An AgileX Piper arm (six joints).
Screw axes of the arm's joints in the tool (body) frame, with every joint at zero. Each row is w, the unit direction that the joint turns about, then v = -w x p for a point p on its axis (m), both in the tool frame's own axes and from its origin. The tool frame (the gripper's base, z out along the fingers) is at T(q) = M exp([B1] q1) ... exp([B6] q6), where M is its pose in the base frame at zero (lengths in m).
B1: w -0.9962 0 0.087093 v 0.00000 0.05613 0.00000
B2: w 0 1 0 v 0.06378 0.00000 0.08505
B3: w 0 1 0 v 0.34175 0.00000 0.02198
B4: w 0 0 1 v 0.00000 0.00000 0.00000
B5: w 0 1 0 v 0.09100 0.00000 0.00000
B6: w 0 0 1 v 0.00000 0.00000 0.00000
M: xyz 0.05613 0.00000 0.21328 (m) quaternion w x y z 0.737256 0 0.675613 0
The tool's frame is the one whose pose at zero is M.
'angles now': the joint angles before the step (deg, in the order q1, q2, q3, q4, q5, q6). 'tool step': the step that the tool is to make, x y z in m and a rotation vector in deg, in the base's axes. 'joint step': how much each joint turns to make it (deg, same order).
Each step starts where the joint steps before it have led.
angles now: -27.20 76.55 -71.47 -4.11 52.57 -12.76
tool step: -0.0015 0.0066 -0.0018 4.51 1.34 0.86
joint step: 0.00 -0.02 -0.30 4.11 3.54 -1.21
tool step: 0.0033 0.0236 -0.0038 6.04 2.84 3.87
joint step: 3.55 0.01 -0.07 4.30 5.22 -0.12
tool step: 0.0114 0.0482 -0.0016 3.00 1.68 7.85
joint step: 10.39 0.00 -0.01 0.87 2.33 3.10
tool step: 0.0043 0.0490 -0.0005 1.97 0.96 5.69
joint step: 10.98 0.01 -0.04 -0.83 0.81 5.98
